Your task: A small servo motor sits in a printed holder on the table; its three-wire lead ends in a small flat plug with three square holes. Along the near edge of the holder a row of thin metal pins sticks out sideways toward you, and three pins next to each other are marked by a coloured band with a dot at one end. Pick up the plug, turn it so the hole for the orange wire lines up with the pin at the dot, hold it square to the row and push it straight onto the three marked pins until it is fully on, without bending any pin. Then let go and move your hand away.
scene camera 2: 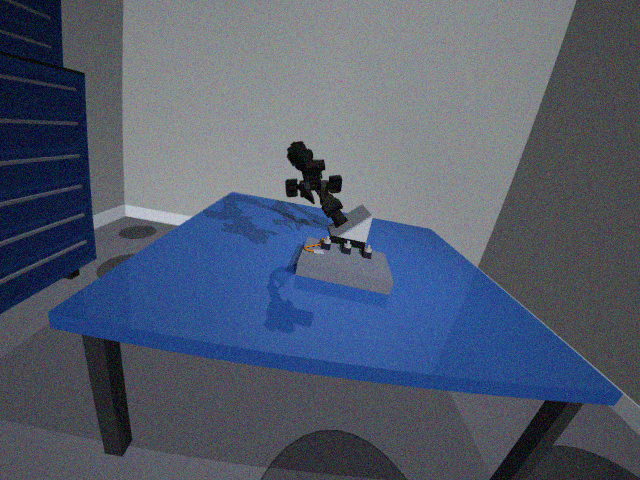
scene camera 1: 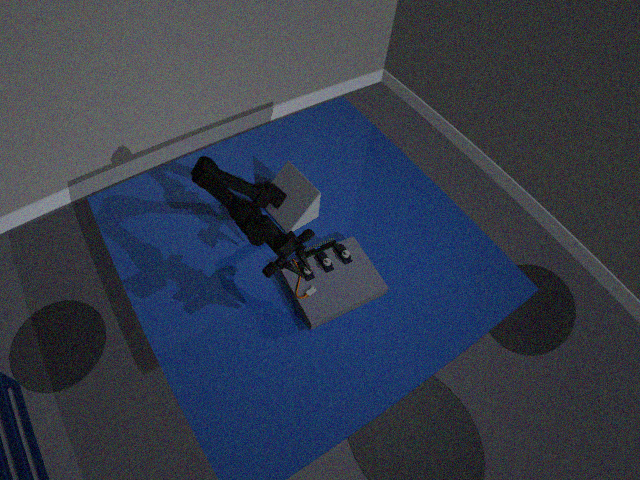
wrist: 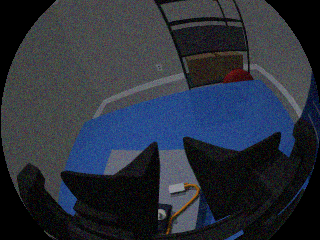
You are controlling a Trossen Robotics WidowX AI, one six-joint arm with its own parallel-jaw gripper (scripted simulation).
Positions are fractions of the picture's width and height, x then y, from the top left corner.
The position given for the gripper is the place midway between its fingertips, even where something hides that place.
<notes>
In view: the gripper (scene camera 2: 0.50, 0.42).
The gripper shows as well in the wrist view (wrist: 0.53, 0.60).
</notes>
